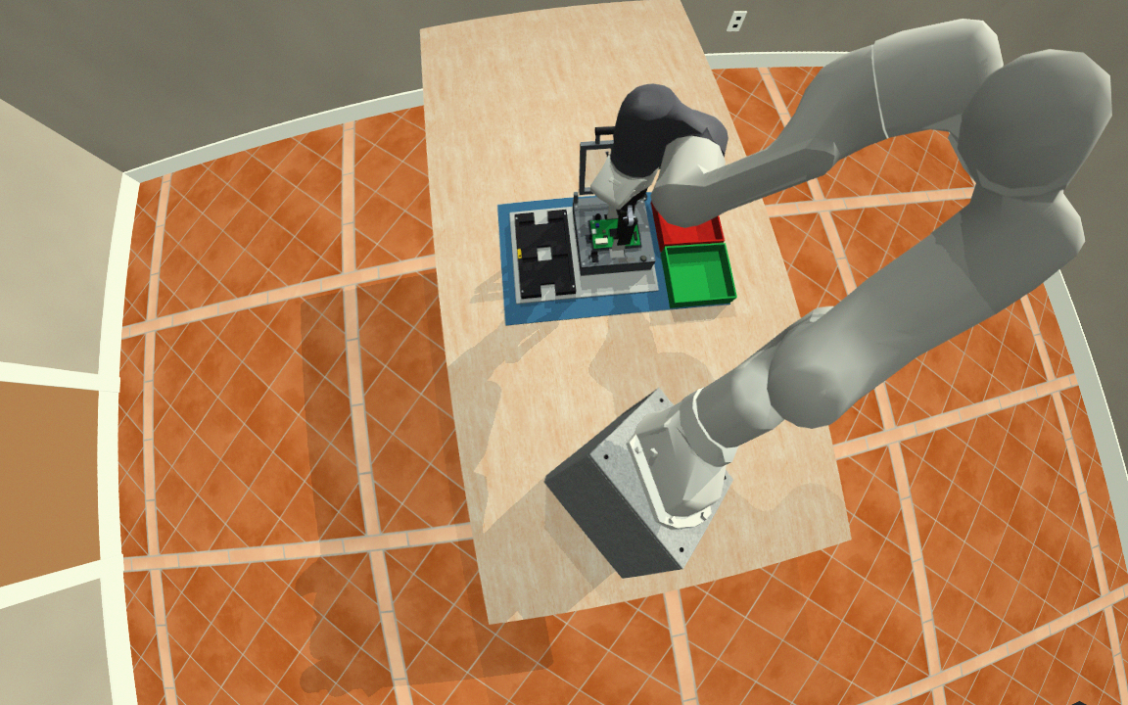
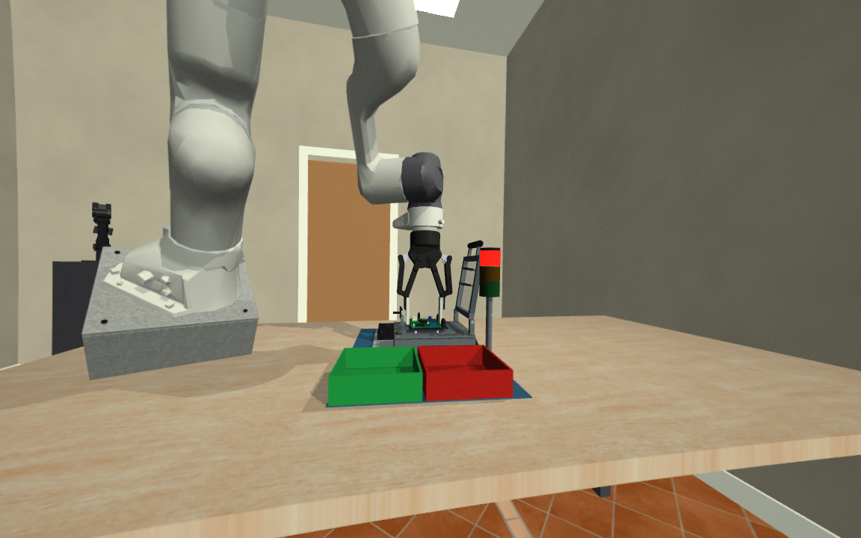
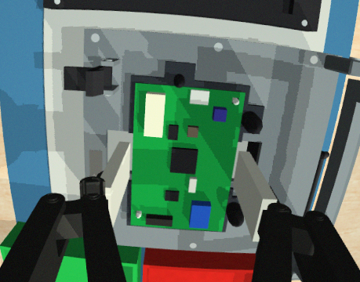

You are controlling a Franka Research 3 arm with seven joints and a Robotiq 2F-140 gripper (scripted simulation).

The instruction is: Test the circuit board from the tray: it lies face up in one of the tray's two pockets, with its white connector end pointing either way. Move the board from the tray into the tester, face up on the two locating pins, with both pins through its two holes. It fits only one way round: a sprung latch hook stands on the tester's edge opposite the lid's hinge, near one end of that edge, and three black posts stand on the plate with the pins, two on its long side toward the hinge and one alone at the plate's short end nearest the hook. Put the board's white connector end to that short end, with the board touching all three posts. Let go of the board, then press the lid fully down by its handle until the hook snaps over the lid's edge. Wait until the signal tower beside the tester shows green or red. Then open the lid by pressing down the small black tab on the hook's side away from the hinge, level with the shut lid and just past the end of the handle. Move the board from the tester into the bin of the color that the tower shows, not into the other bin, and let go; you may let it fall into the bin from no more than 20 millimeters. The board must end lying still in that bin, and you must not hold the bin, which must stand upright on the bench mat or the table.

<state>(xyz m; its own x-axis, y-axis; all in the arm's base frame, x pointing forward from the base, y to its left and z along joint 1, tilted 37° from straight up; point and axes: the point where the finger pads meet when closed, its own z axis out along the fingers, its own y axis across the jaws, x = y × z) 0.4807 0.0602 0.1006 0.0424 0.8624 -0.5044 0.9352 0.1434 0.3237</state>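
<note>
My hand is 2 cm above the green circuit board. Round my hand: latch hook: 6 cm to the left, 6 cm behind, 1 cm below; tester plate: 3 cm below, 1 cm to the left, 1 cm ahead; tester lid: 11 cm ahead, 9 cm above, 1 cm to the right.
</note>
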